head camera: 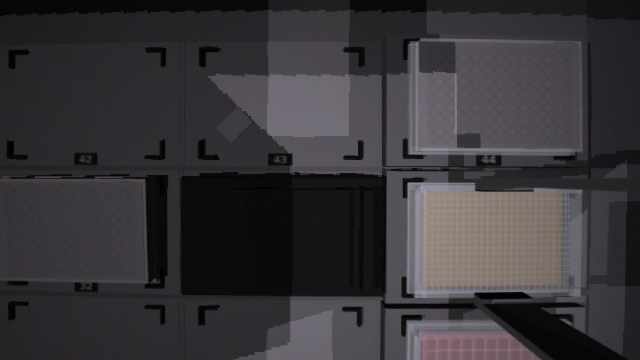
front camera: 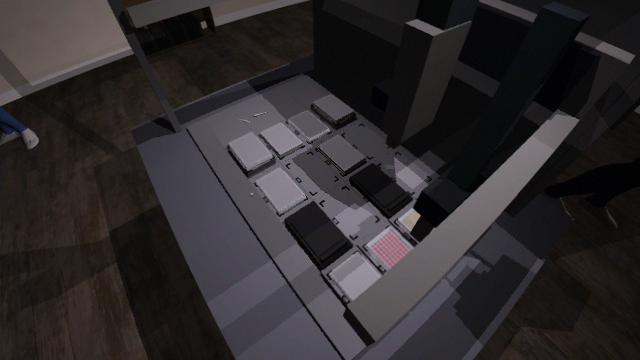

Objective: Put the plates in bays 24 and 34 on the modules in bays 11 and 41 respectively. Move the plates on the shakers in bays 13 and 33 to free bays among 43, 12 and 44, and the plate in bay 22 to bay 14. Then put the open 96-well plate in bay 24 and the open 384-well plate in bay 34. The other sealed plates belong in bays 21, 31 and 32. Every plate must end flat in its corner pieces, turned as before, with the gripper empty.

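Where they show: gripper, fingertip midpoint: (head camera: 499,241) (front camera: 427,227); robot's base, origin of the base link: (front camera: 230,150).
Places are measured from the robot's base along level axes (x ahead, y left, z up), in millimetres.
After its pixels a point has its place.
My gripper (head camera: 503,242) @[x 556, y 257, z 29 mm] (front camera: 423,226) @[x 556, y 257, z 29 mm] is down at bay 34, its jaws shut on the long sides of the tan open 384-well plate (head camera: 492,240) @[x 551, y 258, z 29 mm] (front camera: 410,220) @[x 516, y 239, z 29 mm], which looks flat. The pink open 96-well plate (head camera: 465,347) @[x 533, y 178, z 27 mm] (front camera: 390,247) @[x 534, y 149, z 28 mm] lies in bay 24. Clear-looking plates lie in bay 44 (head camera: 515,100) @[x 567, y 360, z 29 mm] and bay 14 (front camera: 356,276) @[x 535, y 43, z 29 mm]. Other plates lie in bays 12 (front camera: 281,190) @[x 238, y 42, z 14 mm], 32 (front camera: 341,153) @[x 234, y 256, z 16 mm] (head camera: 70,230) @[x 229, y 261, z 16 mm], 21 (front camera: 281,139) @[x 72, y 147, z 14 mm] and 31 (front camera: 309,125) @[x 73, y 255, z 14 mm]. Plates sit on the modules in bays 11 (front camera: 250,150) @[x 73, y 41, z 33 mm] and 41 (front camera: 332,109) @[x 72, y 353, z 33 mm]. The far jaw is hidden in the front view.
Black shakers stand in bays 13 (front camera: 317,233) @[x 401, y 40, z 24 mm] and 33 (front camera: 380,187) @[x 397, y 254, z 24 mm] (head camera: 240,235) @[x 366, y 260, z 24 mm], without plates. A small grey square (head camera: 234,125) @[x 354, y 346, z 1 mm] lies in bay 43. Two thin tools (front camera: 260,114) @[x -91, y 161, z 3 mm] (front camera: 244,120) @[x -95, y 100, z 5 mm] lie at the deck's far left. A pale beam (front camera: 465,230) @[x 624, y 33, z 400 mm] crosses the right front.
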